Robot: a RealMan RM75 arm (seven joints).
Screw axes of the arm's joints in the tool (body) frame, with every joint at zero. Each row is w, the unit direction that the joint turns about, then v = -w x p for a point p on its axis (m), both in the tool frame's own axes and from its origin. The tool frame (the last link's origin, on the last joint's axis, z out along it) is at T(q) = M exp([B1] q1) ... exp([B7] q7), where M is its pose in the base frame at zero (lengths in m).
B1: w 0 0 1 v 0 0 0
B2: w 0 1 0 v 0.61 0 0
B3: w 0 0 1 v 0 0 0
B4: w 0 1 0 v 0.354 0 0
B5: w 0 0 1 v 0 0 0
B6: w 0 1 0 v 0.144 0 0
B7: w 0 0 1 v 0 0 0
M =
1 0 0 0
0 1 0 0
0 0 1 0.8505
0 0 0 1
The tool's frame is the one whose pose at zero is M.
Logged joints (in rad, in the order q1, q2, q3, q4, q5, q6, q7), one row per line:
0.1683, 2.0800, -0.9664, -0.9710, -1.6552, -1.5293, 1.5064
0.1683, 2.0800, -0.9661, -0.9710, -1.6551, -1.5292, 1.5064
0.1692, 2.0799, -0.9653, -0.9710, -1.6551, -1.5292, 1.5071
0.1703, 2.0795, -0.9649, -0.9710, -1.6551, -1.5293, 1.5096
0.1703, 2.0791, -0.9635, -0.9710, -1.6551, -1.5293, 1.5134
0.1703, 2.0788, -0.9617, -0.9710, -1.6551, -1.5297, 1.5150
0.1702, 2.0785, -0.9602, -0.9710, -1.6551, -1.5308, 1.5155
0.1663, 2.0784, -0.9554, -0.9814, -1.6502, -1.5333, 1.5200
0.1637, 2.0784, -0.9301, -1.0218, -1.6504, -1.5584, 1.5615
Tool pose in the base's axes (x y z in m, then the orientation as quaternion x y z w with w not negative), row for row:
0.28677, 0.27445, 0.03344, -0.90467, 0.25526, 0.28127, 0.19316
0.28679, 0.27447, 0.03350, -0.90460, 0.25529, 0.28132, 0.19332
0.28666, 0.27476, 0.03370, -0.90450, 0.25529, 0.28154, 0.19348
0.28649, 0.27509, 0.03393, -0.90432, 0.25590, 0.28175, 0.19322
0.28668, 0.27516, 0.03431, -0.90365, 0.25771, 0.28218, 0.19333
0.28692, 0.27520, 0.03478, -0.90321, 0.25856, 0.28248, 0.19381
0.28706, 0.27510, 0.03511, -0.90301, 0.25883, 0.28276, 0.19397
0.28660, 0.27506, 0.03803, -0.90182, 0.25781, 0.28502, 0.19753
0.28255, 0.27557, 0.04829, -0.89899, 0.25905, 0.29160, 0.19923
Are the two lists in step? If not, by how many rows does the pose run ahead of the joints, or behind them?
They are in step.
